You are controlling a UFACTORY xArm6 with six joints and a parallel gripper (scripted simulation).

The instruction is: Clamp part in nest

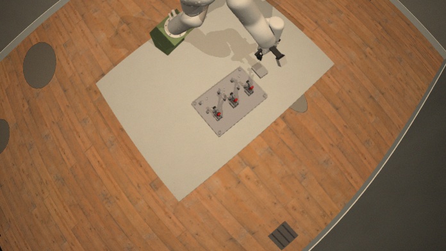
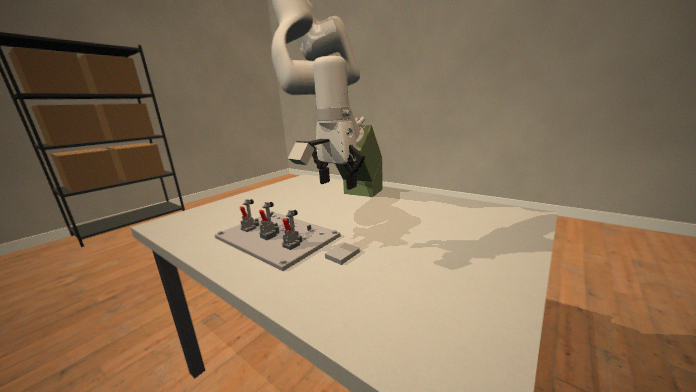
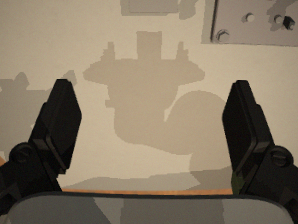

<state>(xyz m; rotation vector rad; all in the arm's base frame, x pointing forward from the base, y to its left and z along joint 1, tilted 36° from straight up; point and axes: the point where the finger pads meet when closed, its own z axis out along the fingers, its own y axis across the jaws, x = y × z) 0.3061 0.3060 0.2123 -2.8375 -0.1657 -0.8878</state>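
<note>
The grey part is 21 cm below my hand. Round my hand: grey fixture plate 24 cm to the right, 21 cm below, 8 cm ahead.
</note>
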